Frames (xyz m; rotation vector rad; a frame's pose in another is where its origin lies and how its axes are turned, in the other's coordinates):
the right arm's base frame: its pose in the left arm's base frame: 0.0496 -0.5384 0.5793 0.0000 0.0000 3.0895
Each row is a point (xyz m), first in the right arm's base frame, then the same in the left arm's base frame.
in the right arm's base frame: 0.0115 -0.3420 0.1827
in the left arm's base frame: 0.0559 -0.1963 0.7620
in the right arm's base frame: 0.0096 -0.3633 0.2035
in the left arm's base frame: 0.0589 -0.1751 0.7828
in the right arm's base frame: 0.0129 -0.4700 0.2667
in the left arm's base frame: 0.0612 -0.0684 0.8460
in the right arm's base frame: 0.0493 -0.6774 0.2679
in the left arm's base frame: 0.0356 0.1406 0.8472
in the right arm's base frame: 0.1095 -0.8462 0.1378
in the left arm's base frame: -0.0157 0.3124 0.7171
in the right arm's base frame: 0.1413 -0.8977 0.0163
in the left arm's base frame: -0.0448 0.3654 0.5956
